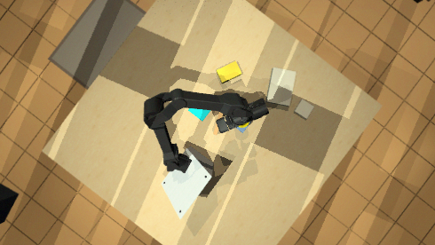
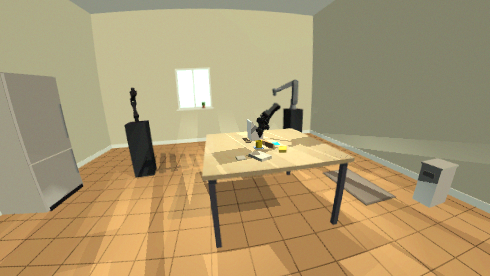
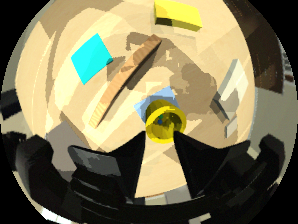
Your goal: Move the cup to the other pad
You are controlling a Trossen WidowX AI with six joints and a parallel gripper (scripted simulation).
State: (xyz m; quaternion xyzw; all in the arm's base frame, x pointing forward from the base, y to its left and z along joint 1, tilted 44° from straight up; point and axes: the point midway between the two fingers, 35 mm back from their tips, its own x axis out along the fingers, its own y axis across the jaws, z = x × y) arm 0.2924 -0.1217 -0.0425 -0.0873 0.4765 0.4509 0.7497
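Right now my gripper tip is 70 mm above the yellow cup and 20 mm to the left of it. The rest, counted from my gripper tip: long wooden stick 90 mm below, 80 mm to the left, 10 mm behind; then light blue pad 110 mm below, 20 mm to the right, 10 mm ahead; then cyan pad 190 mm to the left, 110 mm below, 40 mm behind.
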